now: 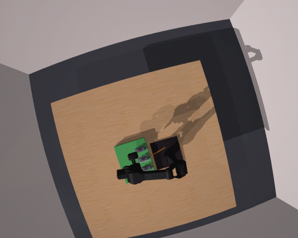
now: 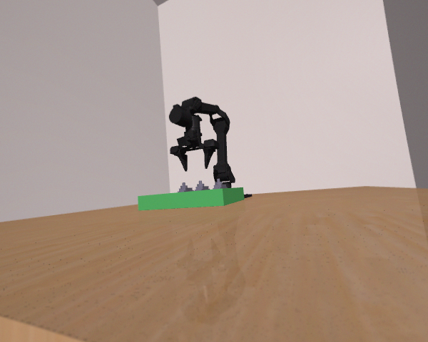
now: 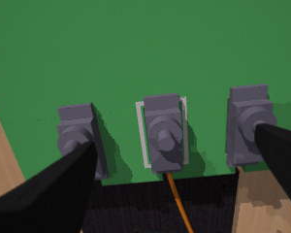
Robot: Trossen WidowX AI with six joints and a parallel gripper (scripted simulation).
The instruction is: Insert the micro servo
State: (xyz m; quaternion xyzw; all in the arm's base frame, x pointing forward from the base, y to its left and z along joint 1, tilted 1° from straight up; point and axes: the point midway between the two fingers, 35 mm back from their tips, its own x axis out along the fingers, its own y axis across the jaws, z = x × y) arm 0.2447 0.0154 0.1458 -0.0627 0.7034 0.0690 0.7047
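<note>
My gripper tip is now 100 mm above the green deck, 70 mm short of it and 10 mm to the right of it.
</note>
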